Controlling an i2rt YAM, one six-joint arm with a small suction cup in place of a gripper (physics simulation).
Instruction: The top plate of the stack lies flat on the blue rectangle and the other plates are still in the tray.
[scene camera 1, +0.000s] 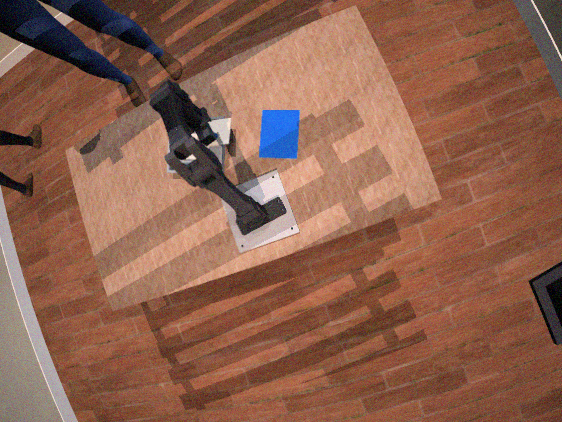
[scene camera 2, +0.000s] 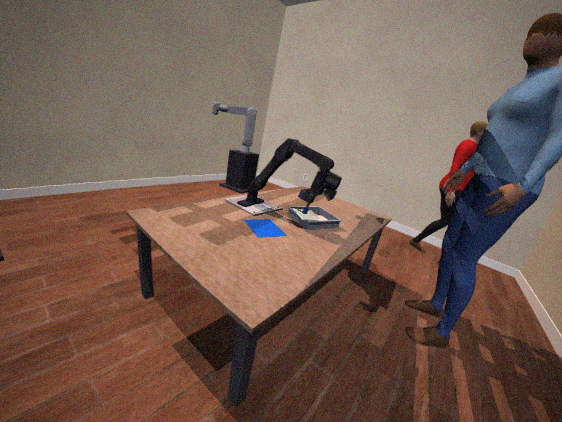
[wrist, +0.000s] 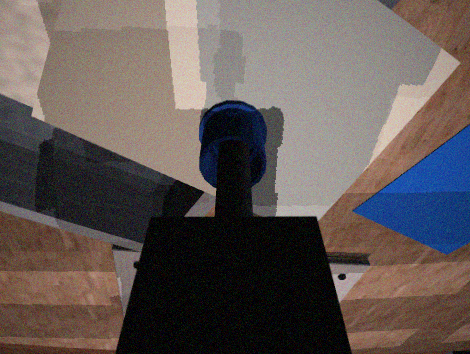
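Seen in the pictures: hand at its tool point: (scene camera 2: 303, 214) (wrist: 233, 119); arm's base at its link origin: (scene camera 1: 261, 216) (scene camera 2: 251, 202).
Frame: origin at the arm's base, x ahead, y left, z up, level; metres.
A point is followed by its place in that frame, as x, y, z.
Note:
My suction cup (wrist: 232, 140) @(0.356, 0.006, 0.044) (scene camera 2: 305, 208) @(0.356, 0.006, 0.044) presses on the top plate (wrist: 321, 88) @(0.378, -0.029, 0.051) (scene camera 1: 222, 127) @(0.374, -0.038, 0.052), a flat cream plate that fills the upper wrist view. The plate hangs a little above the grey tray (scene camera 2: 318, 223) @(0.449, 0.009, 0.022) (wrist: 111, 197) @(0.258, 0.091, 0.008) (scene camera 1: 217, 154) @(0.313, 0.045, -0.009) and its edge reaches out past the tray over the table. The plates under it are hidden by the arm and the held plate. The blue rectangle (scene camera 1: 279, 134) @(0.252, -0.217, -0.012) (scene camera 2: 264, 228) @(0.262, -0.228, -0.012) (wrist: 391, 207) @(0.217, -0.136, -0.012) lies bare on the table beside the tray, towards the table's middle. In the overhead view the arm hides the cup.
The arm's grey base plate (scene camera 1: 275, 234) @(-0.089, -0.018, 0.002) (scene camera 2: 258, 207) @(0.079, -0.029, -0.002) is bolted to the wooden table (scene camera 1: 342, 63) @(0.385, -0.577, -0.012) (scene camera 2: 237, 268) @(0.392, -0.585, -0.012). A person in blue (scene camera 2: 463, 251) stands close to the tray end of the table, another in red (scene camera 2: 457, 167) behind. A second robot arm (scene camera 2: 242, 163) stands on the floor.

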